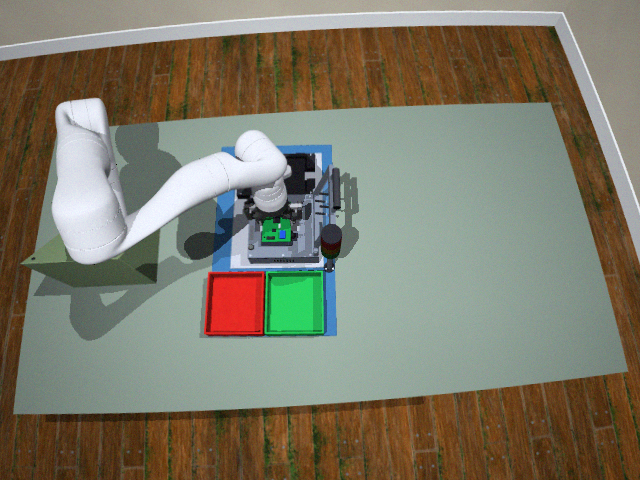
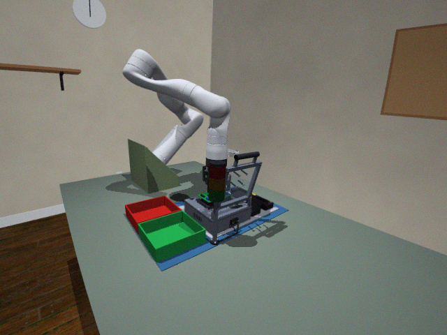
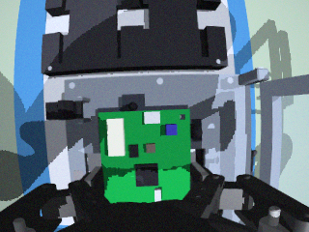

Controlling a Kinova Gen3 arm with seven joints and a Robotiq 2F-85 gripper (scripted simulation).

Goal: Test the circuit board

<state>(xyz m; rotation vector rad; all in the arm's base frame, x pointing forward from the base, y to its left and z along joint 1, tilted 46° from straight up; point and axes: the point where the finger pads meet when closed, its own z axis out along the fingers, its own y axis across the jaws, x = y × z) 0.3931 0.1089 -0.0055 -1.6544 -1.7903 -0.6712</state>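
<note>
My hand is right at the green circuit board. From my hand the other things lie so: nest: 10 mm to the left, 20 mm below; then black latch hook: 70 mm behind, 60 mm to the left; then clear lid: 120 mm ahead, 90 mm above.
</note>
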